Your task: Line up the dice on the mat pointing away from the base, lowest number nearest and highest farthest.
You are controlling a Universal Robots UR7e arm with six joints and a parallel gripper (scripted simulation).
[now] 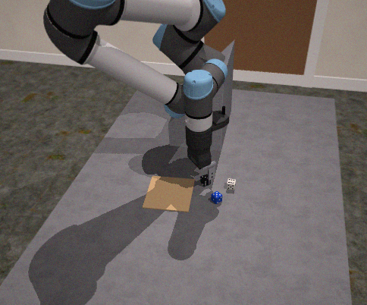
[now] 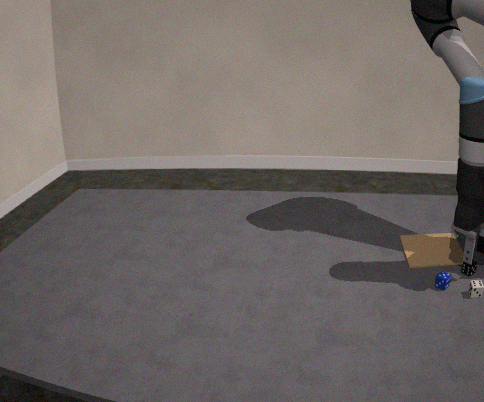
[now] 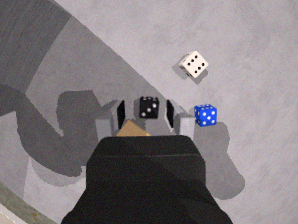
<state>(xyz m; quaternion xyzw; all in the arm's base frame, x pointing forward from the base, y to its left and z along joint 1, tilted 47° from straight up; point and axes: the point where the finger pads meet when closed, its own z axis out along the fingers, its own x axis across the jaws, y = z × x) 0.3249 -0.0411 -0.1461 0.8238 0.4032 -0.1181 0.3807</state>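
The black die lies 4 cm below my hand and 1 cm ahead of it. Also, from my hand: white die (8 cm to the left, 4 cm below); tan mat (9 cm to the right, 8 cm ahead, 5 cm below); blue die (7 cm ahead, 5 cm to the left, 4 cm below).
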